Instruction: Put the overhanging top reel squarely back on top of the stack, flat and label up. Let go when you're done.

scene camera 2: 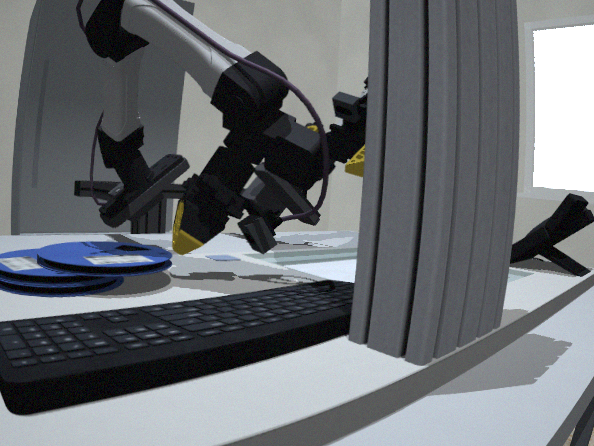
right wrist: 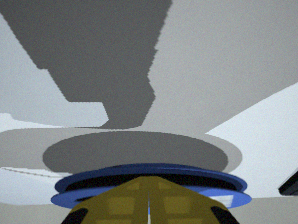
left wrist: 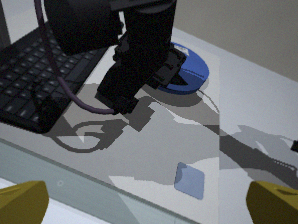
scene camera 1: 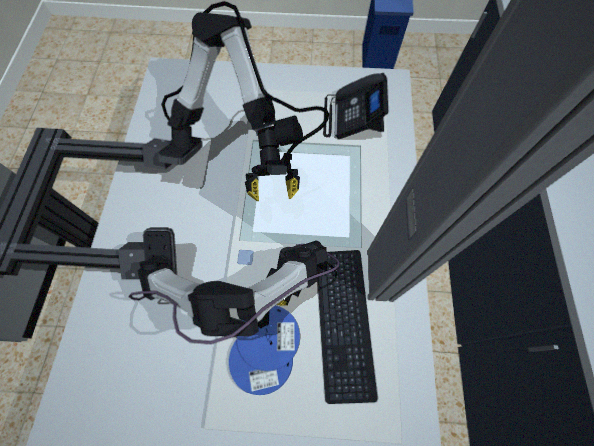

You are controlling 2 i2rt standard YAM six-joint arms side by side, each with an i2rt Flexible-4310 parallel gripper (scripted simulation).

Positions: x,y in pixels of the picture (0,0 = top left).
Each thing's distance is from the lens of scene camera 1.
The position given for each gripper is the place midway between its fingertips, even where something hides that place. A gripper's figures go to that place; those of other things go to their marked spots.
left gripper [scene camera 1: 274,200]: 101 cm
reel [scene camera 1: 256,350]: 105 cm
reel [scene camera 1: 253,381]: 106 cm
